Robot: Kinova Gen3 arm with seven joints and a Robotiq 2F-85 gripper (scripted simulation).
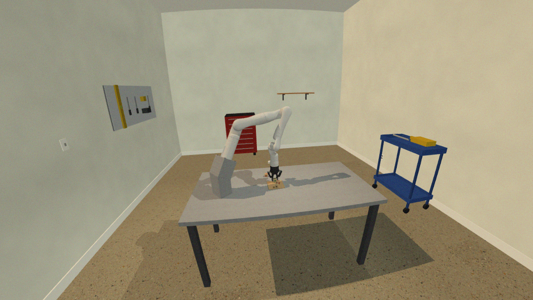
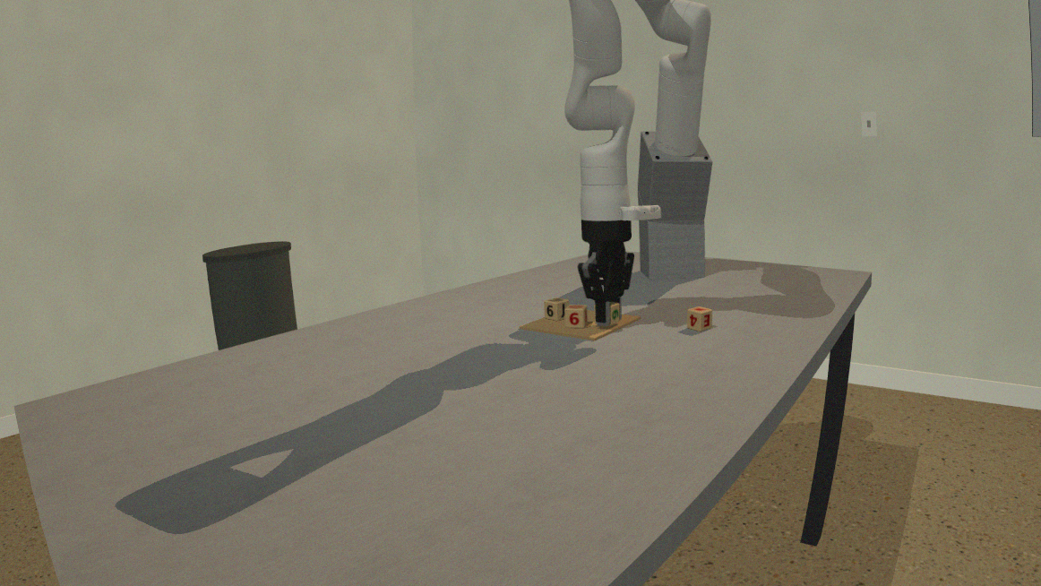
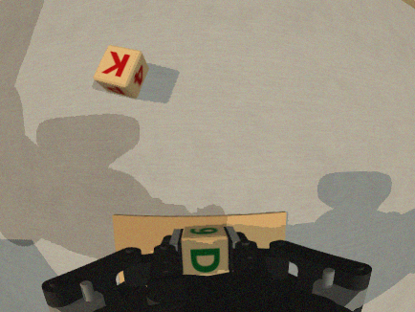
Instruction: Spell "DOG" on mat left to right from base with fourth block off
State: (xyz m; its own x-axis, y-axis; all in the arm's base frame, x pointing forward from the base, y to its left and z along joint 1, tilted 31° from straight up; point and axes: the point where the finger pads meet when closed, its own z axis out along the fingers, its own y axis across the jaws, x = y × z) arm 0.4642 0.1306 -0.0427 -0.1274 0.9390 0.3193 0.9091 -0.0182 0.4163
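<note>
Right now my hand is 40 mm to the left of the O block, 30 mm short of it and 10 mm above it. From my hand the other things lie so: tan mat: 50 mm to the right, 30 mm below; G block: 100 mm to the right, 10 mm below, 10 mm ahead; D block: right at my hand.
</note>
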